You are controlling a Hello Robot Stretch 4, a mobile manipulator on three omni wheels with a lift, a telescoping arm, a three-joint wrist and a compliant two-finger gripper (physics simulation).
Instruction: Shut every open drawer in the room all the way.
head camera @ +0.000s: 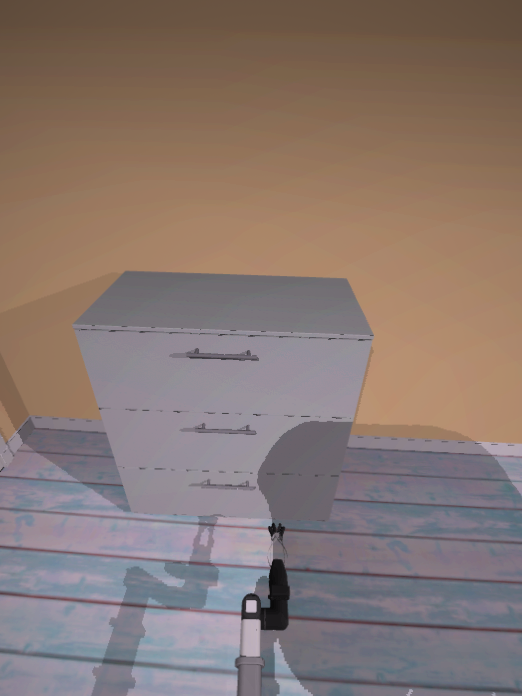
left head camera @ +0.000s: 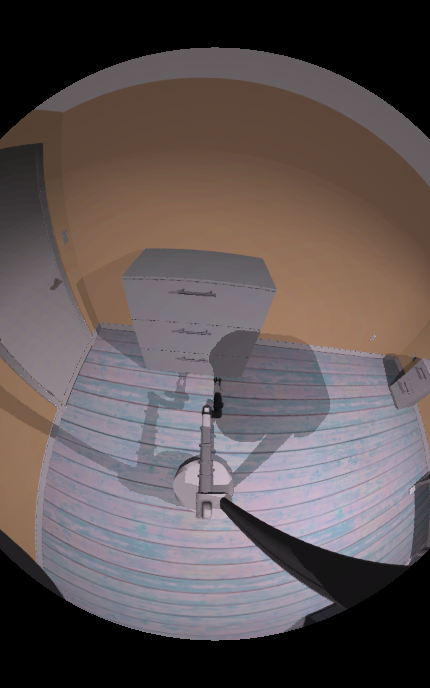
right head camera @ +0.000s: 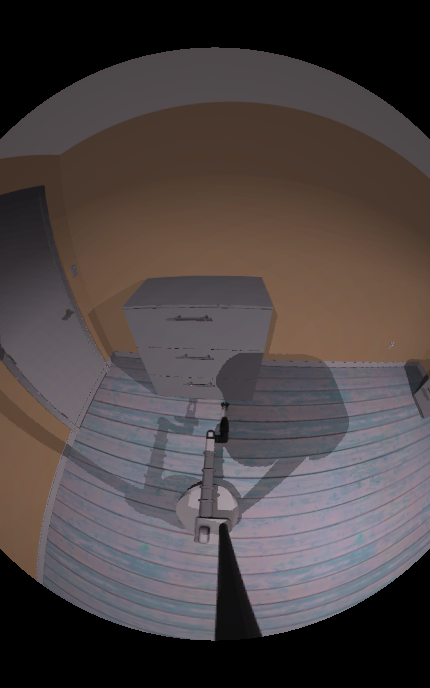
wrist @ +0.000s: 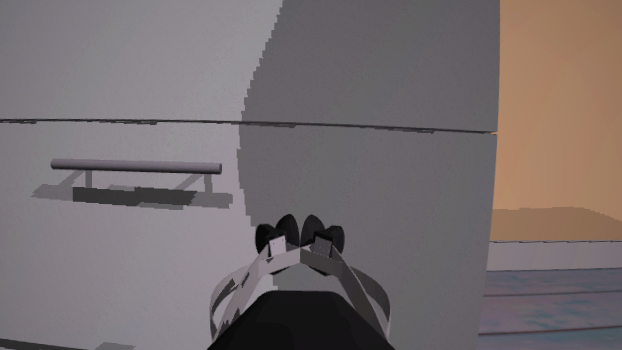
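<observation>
A grey chest stands against the wall. Its top drawer, middle drawer and bottom drawer look flush, with thin seams between them. My gripper is shut and empty, low in front of the bottom drawer, right of its handle. A small gap to the front shows in the head view. A smaller cabinet stands at the far right; whether its drawers are open is unclear.
A door is in the left wall. A dark piece of furniture is partly visible at the right edge of the left head view. Shadows of the robot fall on the floor and the chest front.
</observation>
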